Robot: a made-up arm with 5 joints. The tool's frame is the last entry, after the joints.
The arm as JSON. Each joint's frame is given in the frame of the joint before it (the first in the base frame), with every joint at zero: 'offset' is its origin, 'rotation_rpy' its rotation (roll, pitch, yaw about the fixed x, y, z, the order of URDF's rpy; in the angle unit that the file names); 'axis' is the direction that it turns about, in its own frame. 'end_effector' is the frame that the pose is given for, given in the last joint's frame.
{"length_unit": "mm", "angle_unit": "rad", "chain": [
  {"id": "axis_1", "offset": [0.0, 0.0, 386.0], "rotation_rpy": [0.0, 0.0, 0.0], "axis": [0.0, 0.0, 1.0]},
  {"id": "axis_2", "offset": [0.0, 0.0, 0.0], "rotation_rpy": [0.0, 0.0, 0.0], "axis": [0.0, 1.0, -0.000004]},
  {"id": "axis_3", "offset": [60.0, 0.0, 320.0], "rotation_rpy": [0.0, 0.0, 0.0], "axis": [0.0, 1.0, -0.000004]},
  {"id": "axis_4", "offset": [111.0, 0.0, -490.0], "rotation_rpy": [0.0, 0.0, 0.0], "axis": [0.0, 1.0, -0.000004]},
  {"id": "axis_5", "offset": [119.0, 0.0, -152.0], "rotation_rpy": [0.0, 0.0, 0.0], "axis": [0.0, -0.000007, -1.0]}
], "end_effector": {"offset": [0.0, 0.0, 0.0], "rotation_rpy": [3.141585, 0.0, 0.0]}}
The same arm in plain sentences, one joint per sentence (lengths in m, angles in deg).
The arm has five revolute joints in a row. What follows holds with every joint at zero, and every direction is one of the base frame's. The first joint lies 0.386 m along +z from the base frame's origin and rotates about +z. The second joint lies at the same point as the first joint and rotates about +y. The third joint lies 0.06 m along +x and 0.32 m along +z from the second joint and rotates about +y. The fourth joint lies 0.111 m along +x and 0.49 m along -z from the third joint and rotates about +y. The fifth joint lies 0.119 m along +x and 0.152 m along -z from the fourth joint and rotates about -z. The tool frame, which is the frame that the pose is given for, lies at the same point as the fifth joint; its axes are the base frame's turned by roll 180, pitch 0 and yaw 0 deg (as in URDF: about the fixed x, then y, then z).
